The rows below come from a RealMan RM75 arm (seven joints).
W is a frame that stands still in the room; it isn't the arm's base.
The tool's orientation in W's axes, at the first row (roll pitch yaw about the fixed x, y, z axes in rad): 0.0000, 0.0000, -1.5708
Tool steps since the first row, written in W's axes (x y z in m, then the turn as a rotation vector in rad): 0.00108, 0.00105, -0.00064, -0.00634, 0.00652, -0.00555; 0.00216, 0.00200, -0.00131, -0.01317, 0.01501, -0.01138; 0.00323, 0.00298, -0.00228, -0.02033, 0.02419, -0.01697; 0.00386, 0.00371, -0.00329, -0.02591, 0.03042, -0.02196; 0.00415, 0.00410, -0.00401, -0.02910, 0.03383, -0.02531; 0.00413, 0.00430, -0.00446, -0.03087, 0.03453, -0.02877; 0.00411, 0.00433, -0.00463, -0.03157, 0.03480, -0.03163; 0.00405, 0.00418, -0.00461, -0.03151, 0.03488, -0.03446; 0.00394, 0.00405, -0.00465, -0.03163, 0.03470, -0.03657; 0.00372, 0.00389, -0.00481, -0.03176, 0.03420, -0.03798; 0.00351, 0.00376, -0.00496, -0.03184, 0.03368, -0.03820; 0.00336, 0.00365, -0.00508, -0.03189, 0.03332, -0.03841; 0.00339, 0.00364, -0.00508, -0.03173, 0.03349, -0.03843
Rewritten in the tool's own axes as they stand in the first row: -0.00105, 0.00108, -0.00064, -0.00652, -0.00634, -0.00555; -0.00200, 0.00216, -0.00131, -0.01501, -0.01317, -0.01138; -0.00298, 0.00323, -0.00228, -0.02419, -0.02033, -0.01697; -0.00371, 0.00386, -0.00329, -0.03042, -0.02591, -0.02196; -0.00410, 0.00415, -0.00401, -0.03383, -0.02910, -0.02531; -0.00430, 0.00413, -0.00446, -0.03453, -0.03087, -0.02877; -0.00433, 0.00411, -0.00463, -0.03480, -0.03157, -0.03163; -0.00418, 0.00405, -0.00461, -0.03488, -0.03151, -0.03446; -0.00405, 0.00394, -0.00465, -0.03470, -0.03163, -0.03657; -0.00389, 0.00372, -0.00481, -0.03420, -0.03176, -0.03798; -0.00376, 0.00351, -0.00496, -0.03368, -0.03184, -0.03820; -0.00365, 0.00336, -0.00508, -0.03332, -0.03189, -0.03841; -0.00364, 0.00339, -0.00508, -0.03349, -0.03173, -0.03843
